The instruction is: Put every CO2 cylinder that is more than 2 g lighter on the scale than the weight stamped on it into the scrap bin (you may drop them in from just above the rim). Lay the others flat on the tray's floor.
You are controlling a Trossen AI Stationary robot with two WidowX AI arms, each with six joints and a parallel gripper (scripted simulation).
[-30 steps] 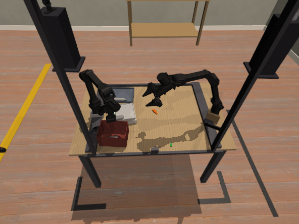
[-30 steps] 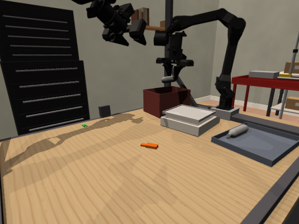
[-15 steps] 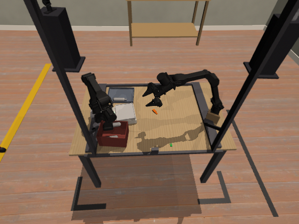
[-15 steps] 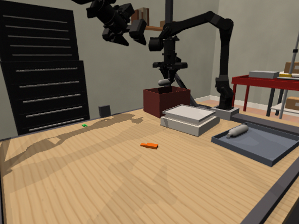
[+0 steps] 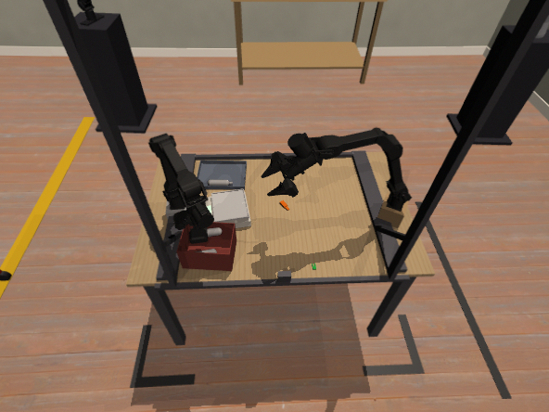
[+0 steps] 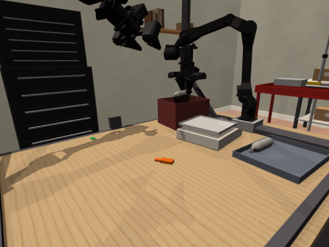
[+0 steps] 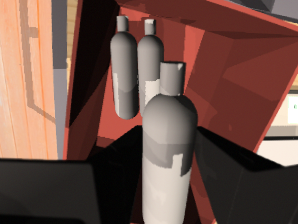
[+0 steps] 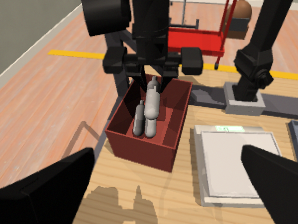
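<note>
Right now the red scrap bin is 2 cm to the right of my left hand and 14 cm below it. The rest, counted from my left hand: grey tray: 47 cm ahead, 1 cm to the right, 17 cm below; small orange piece: 28 cm ahead, 33 cm to the right, 17 cm below; small green piece: 4 cm behind, 45 cm to the right, 17 cm below.
</note>
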